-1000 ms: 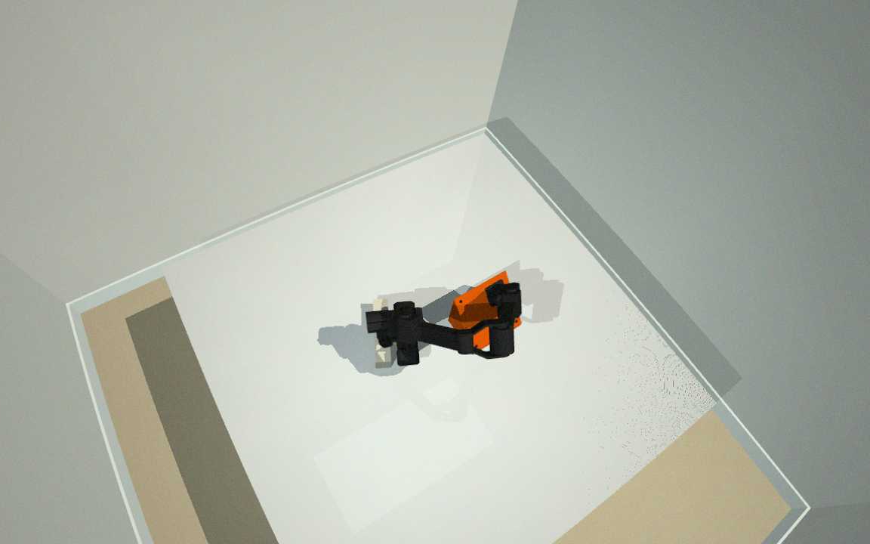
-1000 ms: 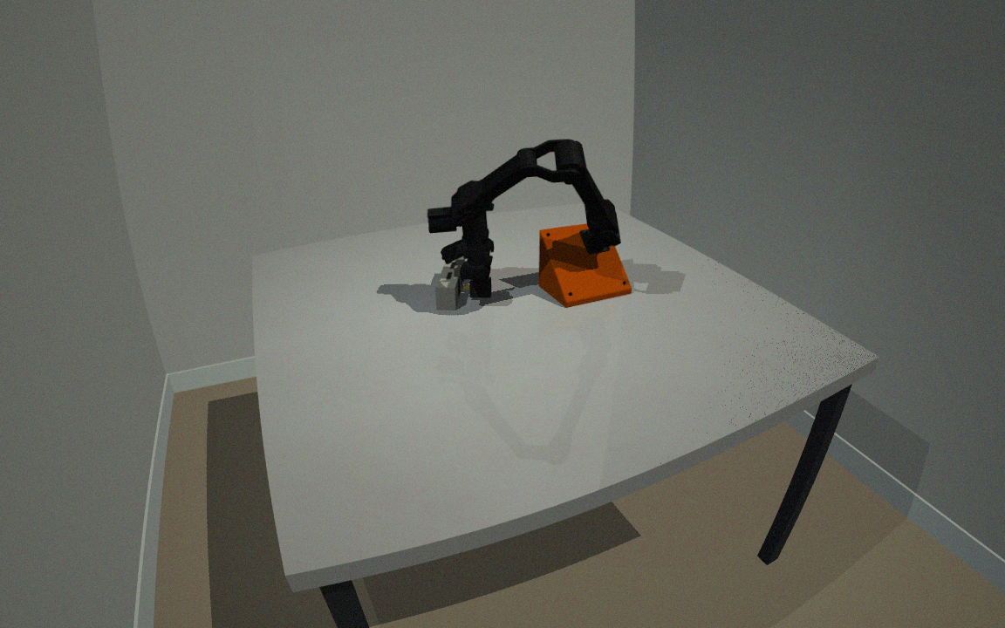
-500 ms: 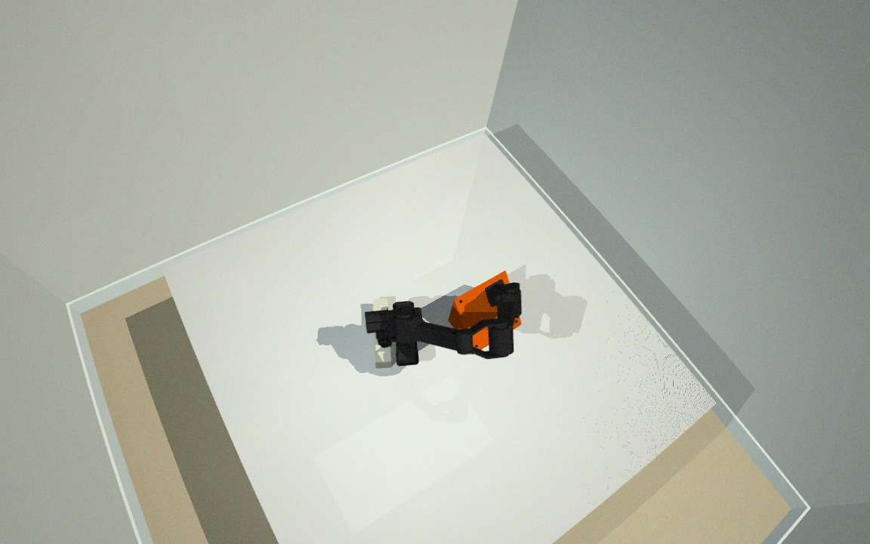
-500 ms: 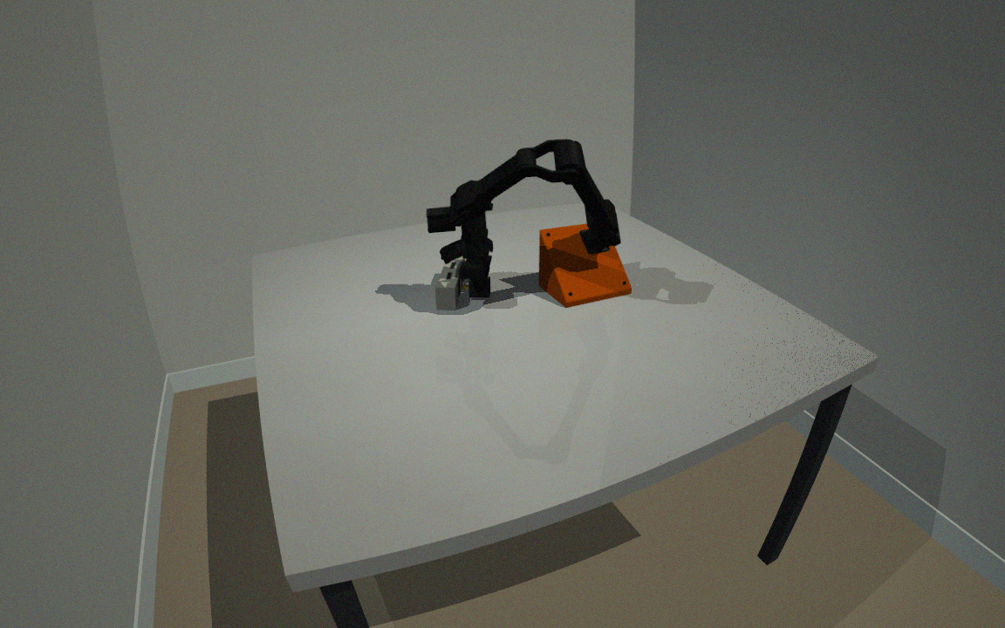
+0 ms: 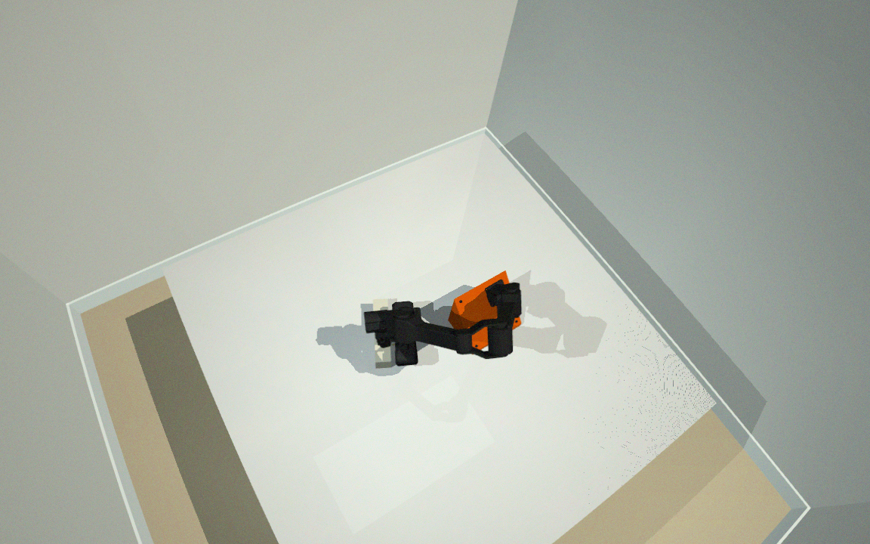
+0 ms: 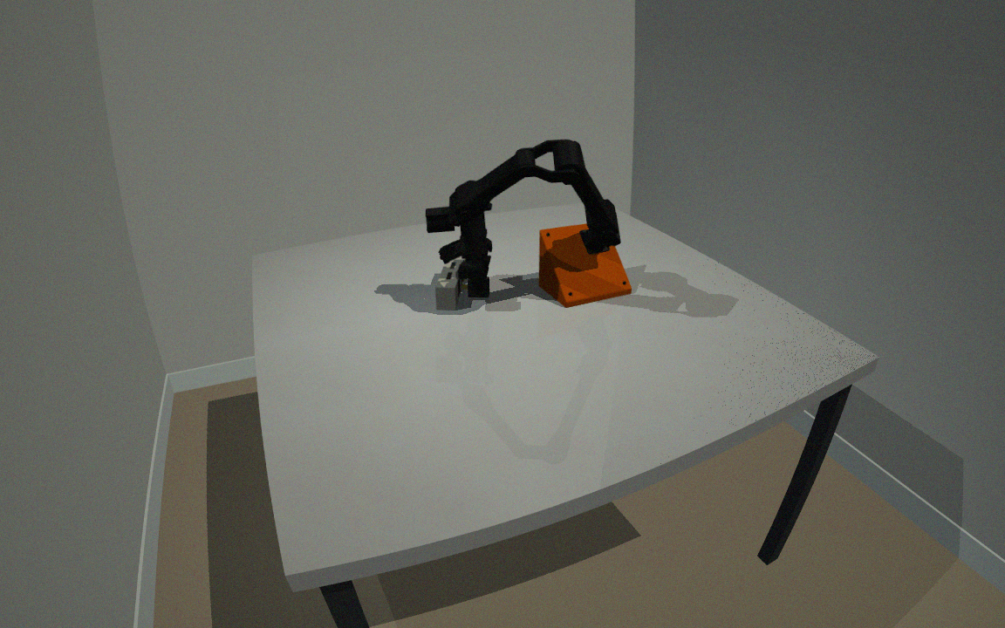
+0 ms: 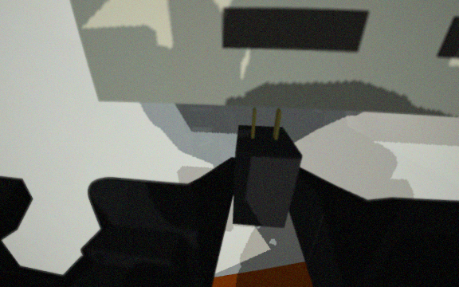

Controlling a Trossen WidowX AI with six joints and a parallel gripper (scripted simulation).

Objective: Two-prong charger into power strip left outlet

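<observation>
Now: the dark grey charger 20 mm ahead of my gripper tip, 10 mm to the right of it and 10 mm above it.
</observation>
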